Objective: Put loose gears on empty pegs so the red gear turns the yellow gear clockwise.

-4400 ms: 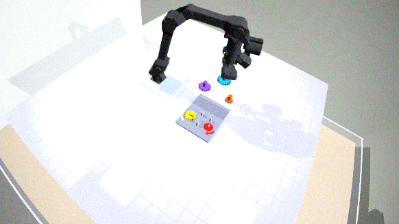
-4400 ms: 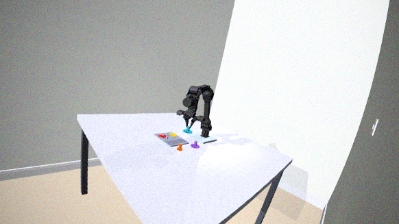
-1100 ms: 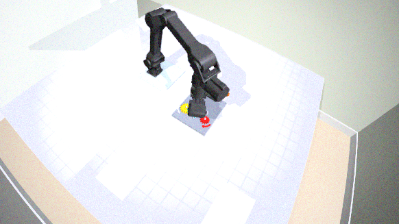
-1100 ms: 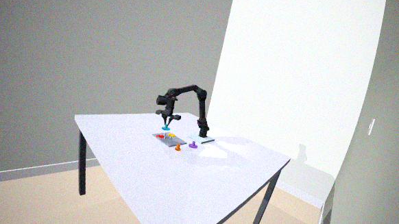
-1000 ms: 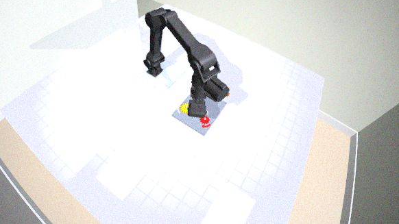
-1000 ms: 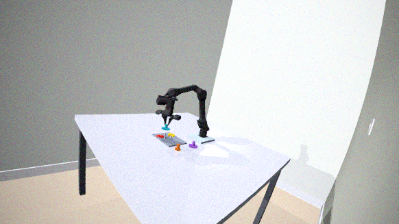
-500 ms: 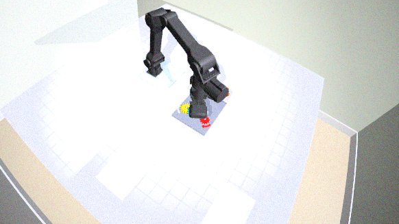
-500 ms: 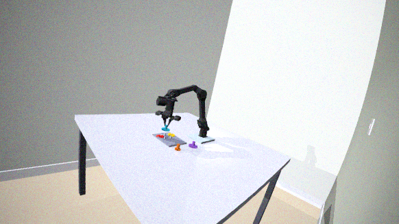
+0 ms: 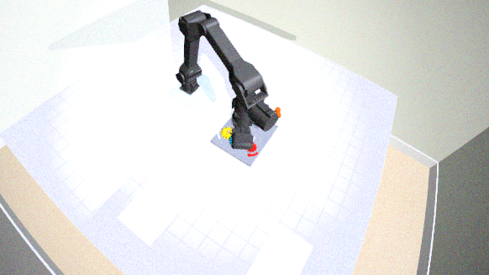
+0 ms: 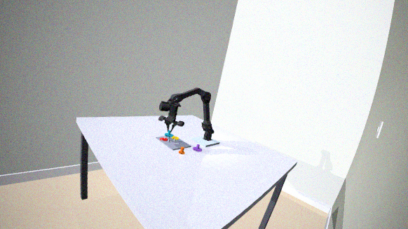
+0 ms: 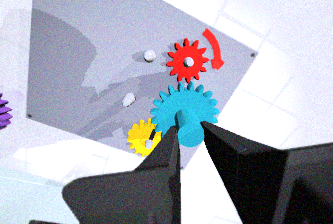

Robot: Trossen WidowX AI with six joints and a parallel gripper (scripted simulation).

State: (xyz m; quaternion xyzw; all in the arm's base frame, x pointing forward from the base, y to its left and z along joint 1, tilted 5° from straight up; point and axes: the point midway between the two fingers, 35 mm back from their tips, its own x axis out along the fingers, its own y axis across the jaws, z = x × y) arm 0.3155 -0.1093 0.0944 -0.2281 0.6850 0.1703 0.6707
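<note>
Now: gripper tip 5 cm short of the red gear, 2 cm to the right of it and 4 cm above it. Round my gripper tip: yellow gear 5 cm behind, 2 cm to the left, 4 cm below; red arrow 7 cm ahead, 5 cm below; cyan gear 1 cm below.
</note>
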